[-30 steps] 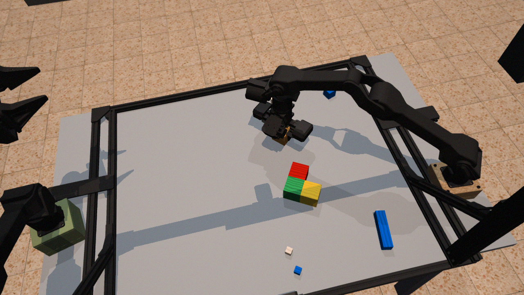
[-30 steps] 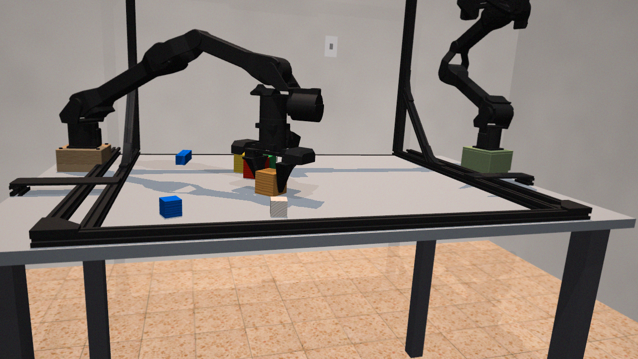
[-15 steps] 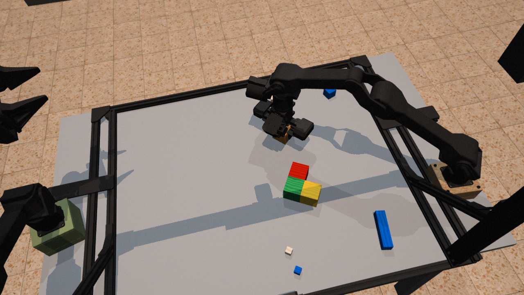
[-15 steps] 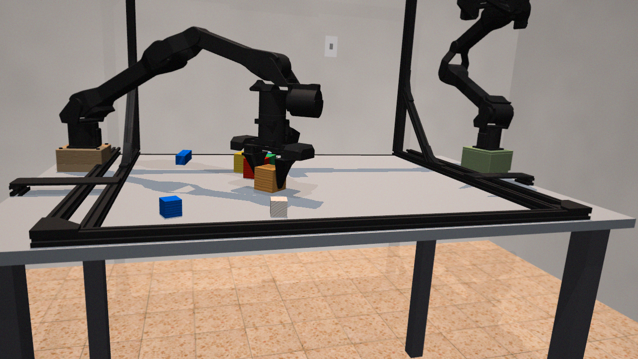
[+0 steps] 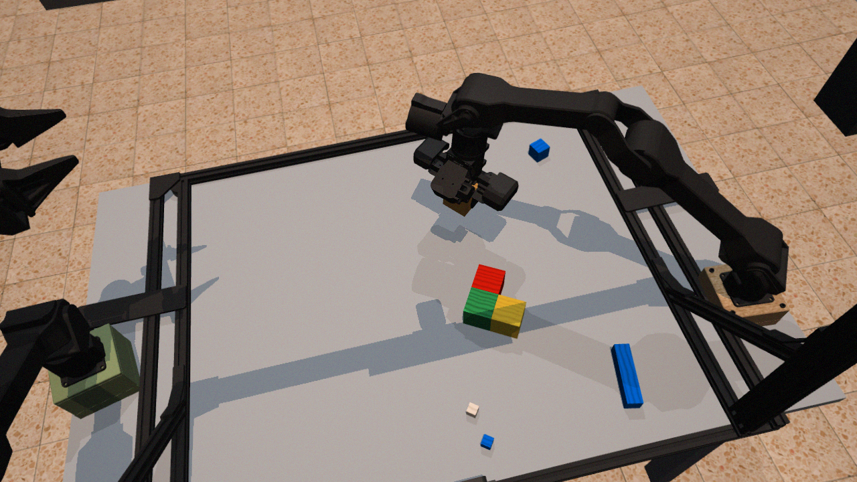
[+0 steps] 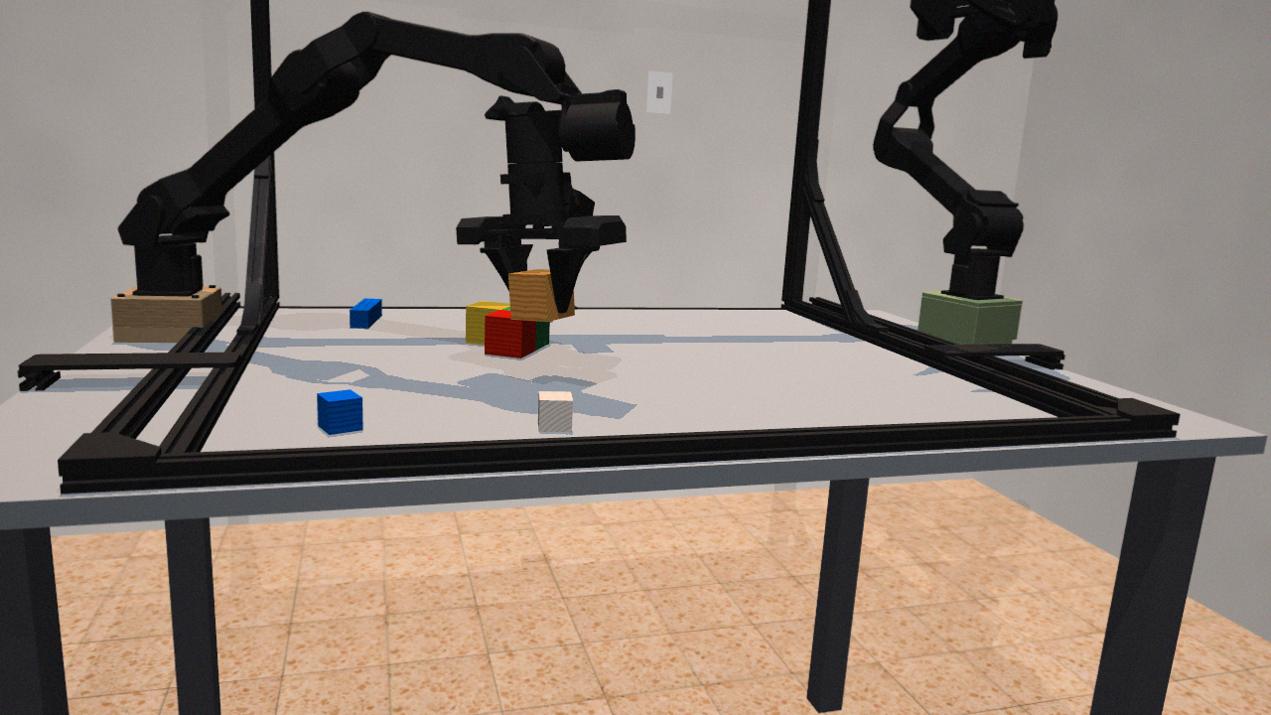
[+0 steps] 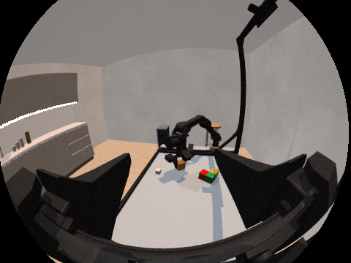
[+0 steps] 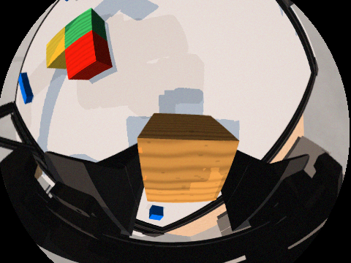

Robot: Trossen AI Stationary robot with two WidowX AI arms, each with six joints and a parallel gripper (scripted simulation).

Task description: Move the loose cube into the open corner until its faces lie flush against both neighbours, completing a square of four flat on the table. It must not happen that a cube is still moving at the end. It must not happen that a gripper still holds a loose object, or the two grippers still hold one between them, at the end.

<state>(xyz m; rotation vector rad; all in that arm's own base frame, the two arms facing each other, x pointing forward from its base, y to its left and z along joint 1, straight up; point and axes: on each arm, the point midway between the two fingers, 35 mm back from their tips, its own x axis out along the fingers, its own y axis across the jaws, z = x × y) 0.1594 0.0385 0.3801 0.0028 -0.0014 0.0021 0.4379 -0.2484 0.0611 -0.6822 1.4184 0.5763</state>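
Now: right hand 340 mm past the long blue block, 220 mm to the left of it and 100 mm above it.
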